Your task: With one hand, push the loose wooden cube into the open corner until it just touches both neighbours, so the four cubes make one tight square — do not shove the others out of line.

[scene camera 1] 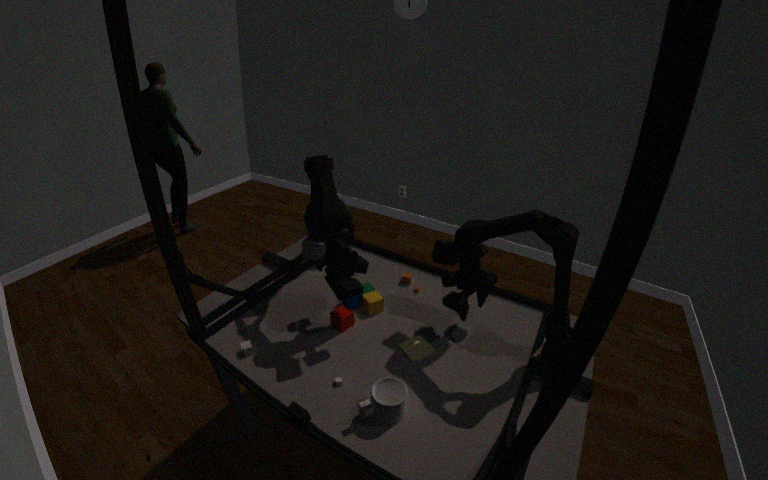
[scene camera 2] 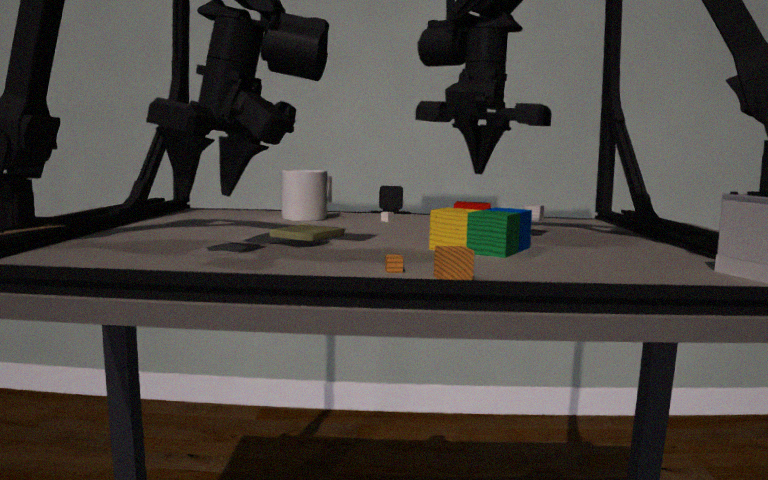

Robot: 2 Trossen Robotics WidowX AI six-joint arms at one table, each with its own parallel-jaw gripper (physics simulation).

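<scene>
The loose red cube (scene camera 1: pixel 342 318) (scene camera 2: pixel 471 204) sits near the blue and yellow cubes, with a gap to the yellow one; whether it touches the blue one is unclear. The yellow cube (scene camera 1: pixel 372 303) (scene camera 2: pixel 448 229), green cube (scene camera 1: pixel 368 288) (scene camera 2: pixel 492 233) and blue cube (scene camera 1: pixel 353 301) (scene camera 2: pixel 525 229) stand together in an L. My left gripper (scene camera 1: pixel 342 296) (scene camera 2: pixel 478 170) is shut and empty, above the cubes' level, and partly hides the blue cube in scene camera 1. My right gripper (scene camera 1: pixel 472 311) (scene camera 2: pixel 205 197) is open and empty, raised away from the cubes.
A white mug (scene camera 1: pixel 388 396) (scene camera 2: pixel 304 195), a flat yellowish block (scene camera 1: pixel 417 349) (scene camera 2: pixel 306 232) and a small white cube (scene camera 1: pixel 338 382) (scene camera 2: pixel 386 216) stand apart from the coloured cubes. Two orange wooden blocks (scene camera 1: pixel 406 279) (scene camera 2: pixel 453 263) (scene camera 2: pixel 394 263) lie near the table edge.
</scene>
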